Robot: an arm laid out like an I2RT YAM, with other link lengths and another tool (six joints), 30 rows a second.
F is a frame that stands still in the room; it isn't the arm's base.
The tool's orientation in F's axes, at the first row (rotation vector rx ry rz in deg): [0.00, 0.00, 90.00]
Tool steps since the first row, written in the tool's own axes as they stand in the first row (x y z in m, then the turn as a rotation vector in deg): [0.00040, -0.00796, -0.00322, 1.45, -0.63, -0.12]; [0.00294, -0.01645, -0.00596, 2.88, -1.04, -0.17]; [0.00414, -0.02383, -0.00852, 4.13, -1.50, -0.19]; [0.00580, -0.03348, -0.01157, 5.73, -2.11, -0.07]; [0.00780, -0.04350, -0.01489, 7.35, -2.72, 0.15]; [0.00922, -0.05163, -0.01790, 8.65, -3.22, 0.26]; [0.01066, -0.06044, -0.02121, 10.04, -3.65, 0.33]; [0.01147, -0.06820, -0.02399, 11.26, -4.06, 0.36]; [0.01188, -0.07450, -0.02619, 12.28, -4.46, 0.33]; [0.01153, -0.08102, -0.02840, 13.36, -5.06, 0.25]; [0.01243, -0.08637, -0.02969, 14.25, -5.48, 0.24]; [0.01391, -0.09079, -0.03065, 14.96, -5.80, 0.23]
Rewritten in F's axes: [0.00796, 0.00040, -0.00322, 0.63, 1.45, -0.12]; [0.01645, 0.00294, -0.00596, 1.04, 2.88, -0.17]; [0.02383, 0.00414, -0.00852, 1.50, 4.13, -0.19]; [0.03348, 0.00580, -0.01157, 2.11, 5.73, -0.07]; [0.04350, 0.00780, -0.01489, 2.72, 7.35, 0.15]; [0.05163, 0.00922, -0.01790, 3.22, 8.65, 0.26]; [0.06044, 0.01066, -0.02121, 3.65, 10.04, 0.33]; [0.06820, 0.01147, -0.02399, 4.06, 11.26, 0.36]; [0.07450, 0.01188, -0.02619, 4.46, 12.28, 0.33]; [0.08102, 0.01153, -0.02840, 5.06, 13.36, 0.25]; [0.08637, 0.01243, -0.02969, 5.48, 14.25, 0.24]; [0.09079, 0.01391, -0.03065, 5.80, 14.96, 0.23]
